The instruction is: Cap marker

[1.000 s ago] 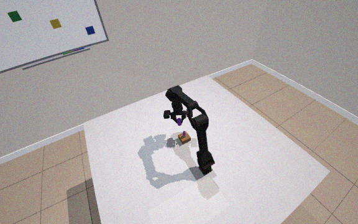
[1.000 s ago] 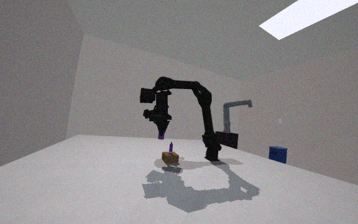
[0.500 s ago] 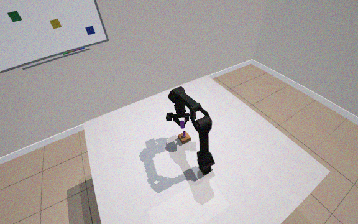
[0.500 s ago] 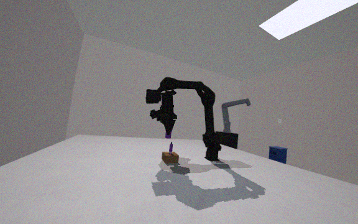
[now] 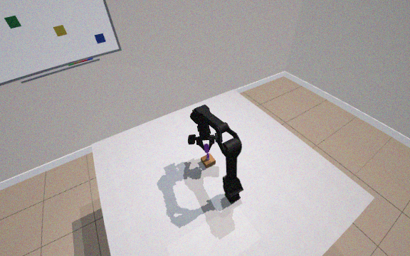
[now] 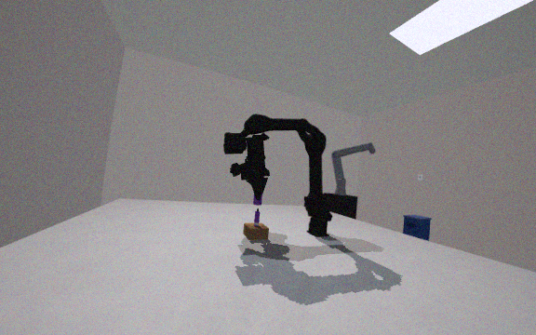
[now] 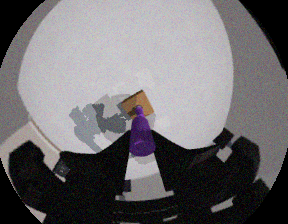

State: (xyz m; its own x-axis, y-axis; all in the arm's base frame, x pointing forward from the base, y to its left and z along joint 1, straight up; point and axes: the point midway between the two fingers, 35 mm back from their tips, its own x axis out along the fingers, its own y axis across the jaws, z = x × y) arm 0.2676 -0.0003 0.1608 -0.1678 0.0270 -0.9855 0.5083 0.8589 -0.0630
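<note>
My gripper tip is 11 cm above the tan holder block. Round my gripper tip: purple cap (1 cm above).
</note>
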